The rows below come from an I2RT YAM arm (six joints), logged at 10 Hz.
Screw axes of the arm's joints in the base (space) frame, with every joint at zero. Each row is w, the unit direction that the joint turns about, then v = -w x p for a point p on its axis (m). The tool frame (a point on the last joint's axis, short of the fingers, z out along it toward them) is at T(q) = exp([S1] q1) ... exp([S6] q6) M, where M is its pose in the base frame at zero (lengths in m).
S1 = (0, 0, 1, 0.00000, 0.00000, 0.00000)
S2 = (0, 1, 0, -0.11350, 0.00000, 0.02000)
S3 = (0, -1, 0, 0.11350, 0.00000, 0.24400)
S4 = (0, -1, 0, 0.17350, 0.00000, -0.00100)
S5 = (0, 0, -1, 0.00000, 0.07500, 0.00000)
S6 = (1, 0, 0, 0.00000, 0.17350, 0.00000)
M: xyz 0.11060 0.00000 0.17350 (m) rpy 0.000 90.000 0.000 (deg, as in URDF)
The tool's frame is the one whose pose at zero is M.
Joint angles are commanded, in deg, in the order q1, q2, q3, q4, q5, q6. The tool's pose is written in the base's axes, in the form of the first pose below.
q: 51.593, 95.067, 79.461, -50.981, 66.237, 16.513
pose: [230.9 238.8 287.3 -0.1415 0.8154 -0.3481 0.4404]
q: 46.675, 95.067, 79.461, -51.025, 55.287, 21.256
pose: [249.6 222.0 281.8 -0.0992 0.8669 -0.2766 0.4026]
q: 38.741, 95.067, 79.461, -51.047, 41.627, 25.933
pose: [276.3 191.4 276.0 -0.0307 0.9177 -0.1928 0.3459]
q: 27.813, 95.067, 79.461, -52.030, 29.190, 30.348
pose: [304.8 141.1 271.2 0.0699 0.9480 -0.1248 0.2842]
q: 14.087, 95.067, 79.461, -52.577, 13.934, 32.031
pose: [327.8 73.4 267.6 0.1747 0.9592 -0.0360 0.2195]
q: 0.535, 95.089, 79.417, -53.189, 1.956, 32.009
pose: [335.0 1.9 265.8 0.2696 0.9452 0.0353 0.1808]
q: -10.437, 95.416, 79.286, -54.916, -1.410, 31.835
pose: [327.2 -59.4 262.2 0.3537 0.9207 0.0425 0.1595]
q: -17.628, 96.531, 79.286, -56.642, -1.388, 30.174
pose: [316.9 -99.8 255.2 0.3996 0.9058 0.0272 0.1380]
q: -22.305, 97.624, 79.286, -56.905, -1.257, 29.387
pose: [309.7 -126.2 249.1 0.4311 0.8931 0.0188 0.1275]
